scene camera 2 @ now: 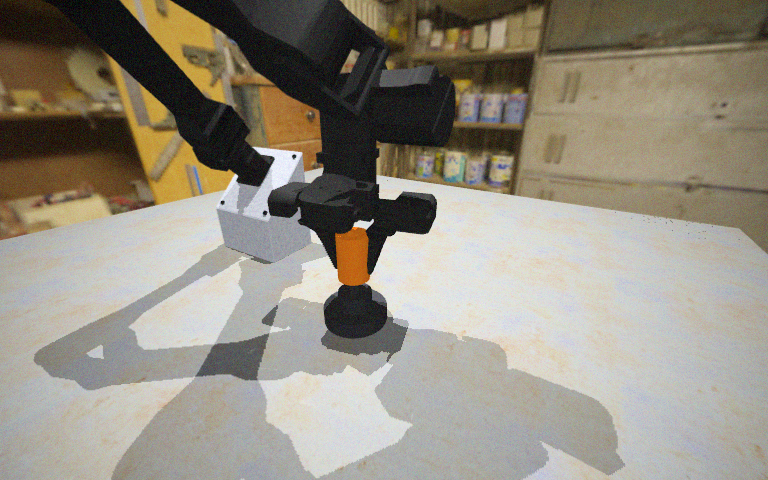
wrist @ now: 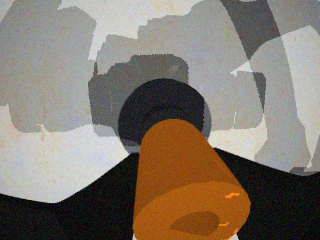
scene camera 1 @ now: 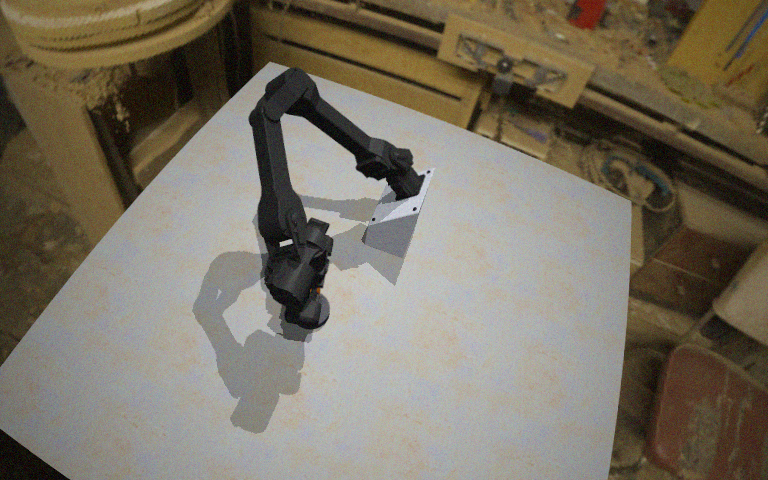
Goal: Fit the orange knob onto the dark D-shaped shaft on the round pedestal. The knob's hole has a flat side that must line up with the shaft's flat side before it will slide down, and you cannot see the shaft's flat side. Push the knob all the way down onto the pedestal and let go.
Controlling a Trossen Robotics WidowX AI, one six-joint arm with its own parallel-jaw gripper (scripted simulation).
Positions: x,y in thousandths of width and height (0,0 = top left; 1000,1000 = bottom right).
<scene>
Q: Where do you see a dark round pedestal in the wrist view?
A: At 492,419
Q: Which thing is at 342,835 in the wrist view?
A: My gripper.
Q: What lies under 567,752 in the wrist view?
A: An orange knob.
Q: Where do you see a dark round pedestal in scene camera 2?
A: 467,649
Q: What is my gripper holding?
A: An orange knob.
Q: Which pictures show my gripper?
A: Scene camera 2, the wrist view and scene camera 1: all of them.
</scene>
